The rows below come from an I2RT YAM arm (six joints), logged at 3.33 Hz.
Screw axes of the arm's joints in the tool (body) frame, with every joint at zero. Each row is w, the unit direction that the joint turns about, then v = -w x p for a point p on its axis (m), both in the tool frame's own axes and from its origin. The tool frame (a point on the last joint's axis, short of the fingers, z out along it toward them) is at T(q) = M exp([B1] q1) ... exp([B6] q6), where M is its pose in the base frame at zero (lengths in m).
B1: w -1 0 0 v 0.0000 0.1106 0.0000
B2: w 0 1 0 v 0.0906 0.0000 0.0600
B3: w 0 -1 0 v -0.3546 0.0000 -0.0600
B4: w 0 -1 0 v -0.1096 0.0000 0.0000
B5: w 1 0 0 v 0.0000 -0.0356 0.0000
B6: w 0 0 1 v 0.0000 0.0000 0.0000
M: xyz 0.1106 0.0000 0.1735 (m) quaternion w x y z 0.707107 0 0.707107 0
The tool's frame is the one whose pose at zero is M.
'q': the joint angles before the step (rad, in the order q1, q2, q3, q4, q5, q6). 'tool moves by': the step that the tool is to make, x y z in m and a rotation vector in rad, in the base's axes. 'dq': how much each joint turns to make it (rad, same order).
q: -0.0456 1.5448 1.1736 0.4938 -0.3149 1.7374
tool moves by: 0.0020 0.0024 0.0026 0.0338 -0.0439 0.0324
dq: 0.0047 0.0135 0.0000 0.0692 -0.0221 0.0416
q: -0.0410 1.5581 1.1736 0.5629 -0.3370 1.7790
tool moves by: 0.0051 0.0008 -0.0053 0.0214 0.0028 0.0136
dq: 0.0020 0.0234 0.0002 0.0277 -0.0076 0.0244
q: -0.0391 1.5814 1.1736 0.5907 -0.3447 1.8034
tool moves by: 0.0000 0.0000 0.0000 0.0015 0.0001 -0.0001
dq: 0.0000 0.0000 -0.0001 0.0005 0.0004 0.0015
